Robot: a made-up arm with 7 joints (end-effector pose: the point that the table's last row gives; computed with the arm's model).
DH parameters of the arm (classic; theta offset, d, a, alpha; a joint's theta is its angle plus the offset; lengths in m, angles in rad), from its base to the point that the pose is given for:
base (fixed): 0 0 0 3.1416
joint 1: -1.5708 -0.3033 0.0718 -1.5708
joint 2: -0.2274 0 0.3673 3.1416
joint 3: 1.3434 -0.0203 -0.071 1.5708
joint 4: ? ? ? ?
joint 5: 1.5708 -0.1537 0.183 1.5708
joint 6: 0 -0.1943 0.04 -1.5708
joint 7: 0.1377 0 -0.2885 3.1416
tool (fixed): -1.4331 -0.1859 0 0
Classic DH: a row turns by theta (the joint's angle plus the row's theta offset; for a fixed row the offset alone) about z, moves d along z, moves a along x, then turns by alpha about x.
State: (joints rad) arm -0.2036 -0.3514 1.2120 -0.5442 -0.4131 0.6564 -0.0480
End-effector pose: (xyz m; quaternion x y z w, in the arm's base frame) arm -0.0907 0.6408 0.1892 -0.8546 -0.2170 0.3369 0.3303
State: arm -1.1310 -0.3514 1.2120 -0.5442 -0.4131 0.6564 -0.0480
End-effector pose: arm -0.5671 0.3119 0.1892 -0.6673 -0.5763 0.4490 0.1447
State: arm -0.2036 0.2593 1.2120 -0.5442 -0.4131 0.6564 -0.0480
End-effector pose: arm -0.0830 0.6033 0.5391 -0.6974 -0.2861 0.3094 0.5798
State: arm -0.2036 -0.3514 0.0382 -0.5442 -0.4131 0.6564 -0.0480
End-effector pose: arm -0.0415 0.4023 0.3819 -0.4948 -0.3264 0.2585 0.7628
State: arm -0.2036 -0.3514 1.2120 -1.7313 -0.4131 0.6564 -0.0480
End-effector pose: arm -0.2605 0.4997 0.1884 -0.5882 -0.6595 0.4603 0.0852
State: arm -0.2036 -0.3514 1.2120 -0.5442 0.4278 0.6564 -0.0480
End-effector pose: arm -0.1669 0.5690 0.3255 -0.7899 -0.3882 -0.0093 0.4746
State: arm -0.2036 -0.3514 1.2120 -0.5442 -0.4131 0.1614 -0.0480
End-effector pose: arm -0.0009 0.5233 0.1558 -0.7438 -0.1318 0.3898 0.5268
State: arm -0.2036 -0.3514 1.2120 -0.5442 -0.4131 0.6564 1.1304
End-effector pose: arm -0.2217 0.3521 0.1414 -0.5899 -0.6553 0.0966 0.4618
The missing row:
joint 4: 1.5708 -0.0367 0.0859 1.5708
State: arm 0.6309 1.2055 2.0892 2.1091 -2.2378 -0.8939 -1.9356
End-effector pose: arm 0.8570 0.3664 0.9175 0.7823 -0.5856 0.1166 0.1772
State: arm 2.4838 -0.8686 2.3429 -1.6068 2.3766 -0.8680 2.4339
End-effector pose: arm 0.5838 -0.3671 -0.3524 -0.0094 0.4535 0.8635 0.2206
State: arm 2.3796 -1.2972 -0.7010 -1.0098 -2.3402 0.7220 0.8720
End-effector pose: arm 0.1175 -0.0176 0.0422 -0.5727 0.2099 -0.0407 0.7914
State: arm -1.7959 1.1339 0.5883 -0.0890 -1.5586 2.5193 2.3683
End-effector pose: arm -0.1807 0.0283 0.7742 0.9115 -0.1882 -0.1078 0.3495
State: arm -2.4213 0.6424 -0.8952 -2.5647 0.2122 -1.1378 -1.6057
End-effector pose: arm 0.2005 -0.3951 0.6696 0.6423 -0.7337 0.0635 0.2121
